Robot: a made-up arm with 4 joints.
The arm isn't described. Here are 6 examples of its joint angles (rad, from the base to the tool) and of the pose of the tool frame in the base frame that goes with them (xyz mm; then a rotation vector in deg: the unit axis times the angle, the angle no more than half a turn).
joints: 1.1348 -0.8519 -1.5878 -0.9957
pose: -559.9 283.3 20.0 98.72 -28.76 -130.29
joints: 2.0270 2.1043 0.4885 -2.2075
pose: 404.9 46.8 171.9 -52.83 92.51 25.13
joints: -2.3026 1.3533 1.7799 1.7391
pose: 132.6 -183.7 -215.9 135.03 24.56 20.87
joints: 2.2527 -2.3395 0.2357 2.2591
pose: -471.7 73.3 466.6 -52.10 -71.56 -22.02
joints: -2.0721 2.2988 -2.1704 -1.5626
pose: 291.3 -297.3 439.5 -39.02 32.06 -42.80
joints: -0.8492 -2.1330 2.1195 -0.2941
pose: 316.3 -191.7 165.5 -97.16 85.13 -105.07
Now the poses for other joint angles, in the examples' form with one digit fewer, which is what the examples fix.
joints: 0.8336 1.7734 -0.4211 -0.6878
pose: 463 -130 348 86.6 -46.1 84.3
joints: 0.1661 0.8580 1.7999 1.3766
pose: 184 382 346 -84.0 16.3 -31.0
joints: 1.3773 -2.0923 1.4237 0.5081
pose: 33 -222 -31 4.0 146.9 -22.4
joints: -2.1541 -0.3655 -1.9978 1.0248
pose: 223 -196 591 -12.9 40.1 4.6
